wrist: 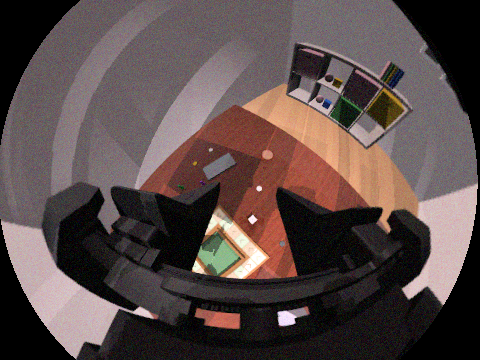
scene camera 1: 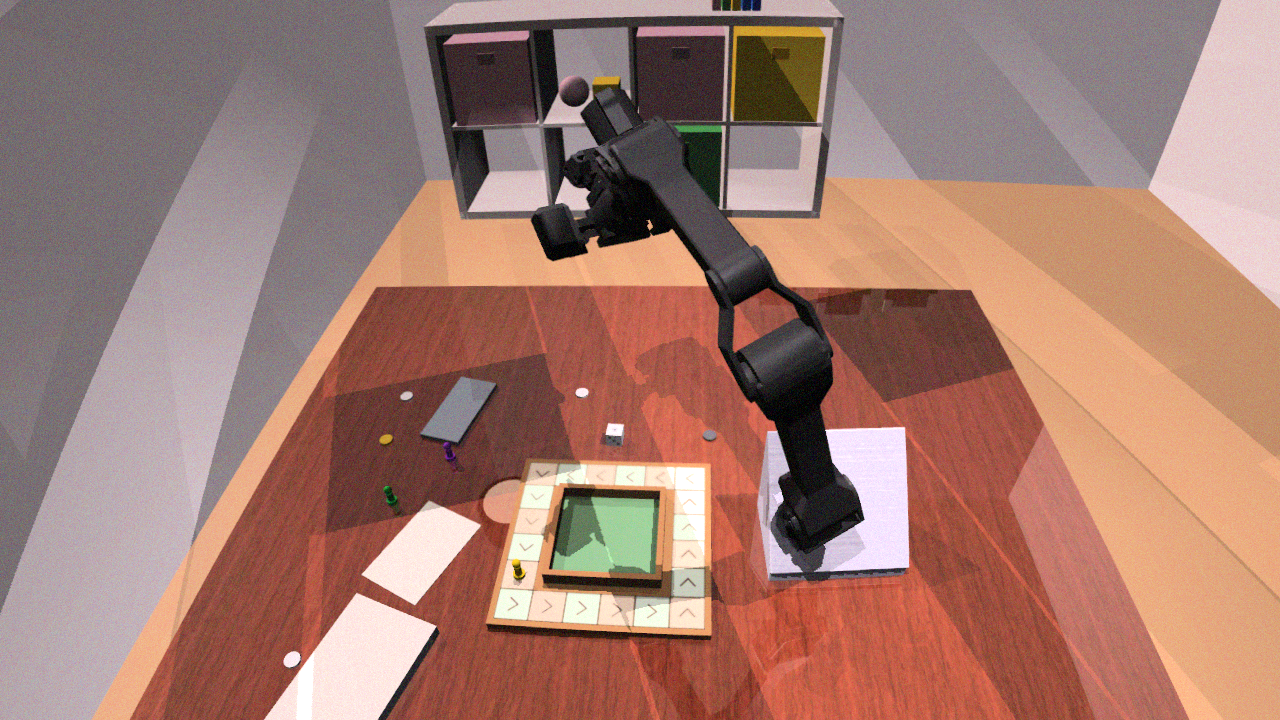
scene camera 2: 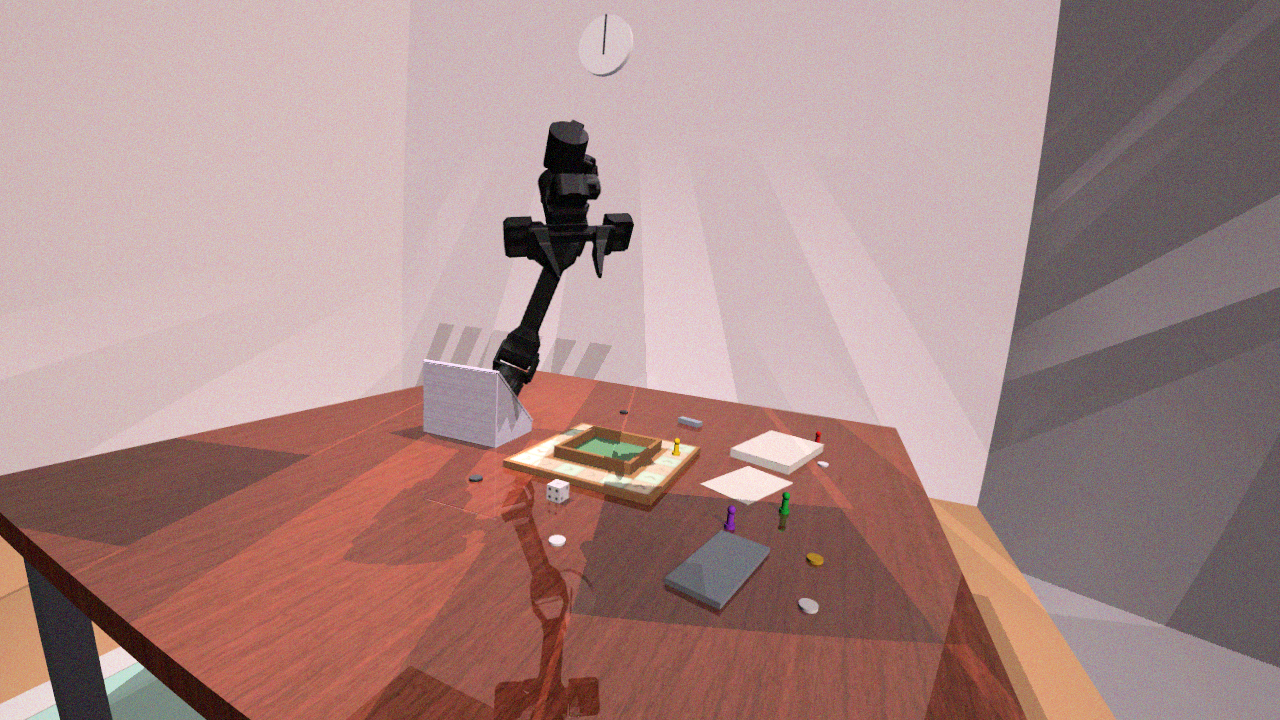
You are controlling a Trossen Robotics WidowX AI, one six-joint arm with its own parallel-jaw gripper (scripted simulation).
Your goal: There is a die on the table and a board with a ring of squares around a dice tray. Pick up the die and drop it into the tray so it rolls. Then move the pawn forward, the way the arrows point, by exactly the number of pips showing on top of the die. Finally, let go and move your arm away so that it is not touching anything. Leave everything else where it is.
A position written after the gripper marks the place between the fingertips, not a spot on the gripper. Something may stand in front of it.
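Note:
A grey slab [scene camera 2: 712,574] is visible, and scene camera 1 shows the slab [scene camera 1: 456,414] too. The gripper [scene camera 2: 579,277], open and holding nothing, appears in further views: the gripper [scene camera 1: 580,249] and, from the wrist, the gripper [wrist: 248,188].

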